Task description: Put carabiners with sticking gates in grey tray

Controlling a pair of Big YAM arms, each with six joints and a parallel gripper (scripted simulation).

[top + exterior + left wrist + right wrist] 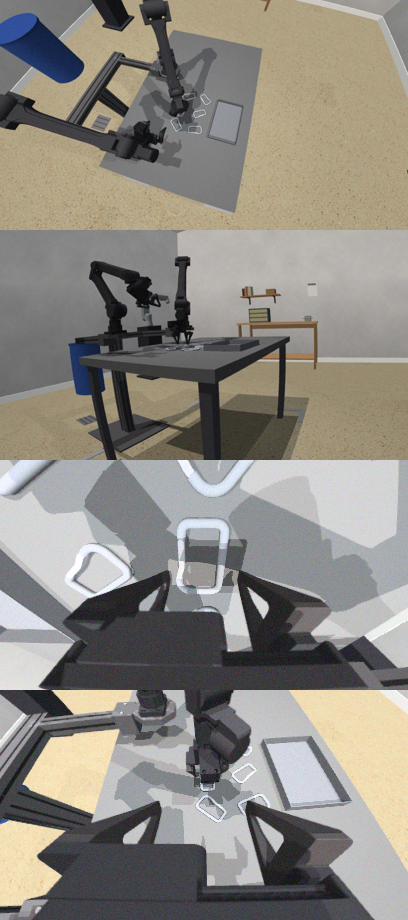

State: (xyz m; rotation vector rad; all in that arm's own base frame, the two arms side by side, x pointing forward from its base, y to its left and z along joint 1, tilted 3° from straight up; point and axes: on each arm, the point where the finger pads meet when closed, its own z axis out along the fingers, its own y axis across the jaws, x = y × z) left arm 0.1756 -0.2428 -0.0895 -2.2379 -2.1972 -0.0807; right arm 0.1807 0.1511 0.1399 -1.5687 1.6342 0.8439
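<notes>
The grey tray is 340 mm ahead of my left hand, 20 mm to the left of it and 20 mm below it.
</notes>
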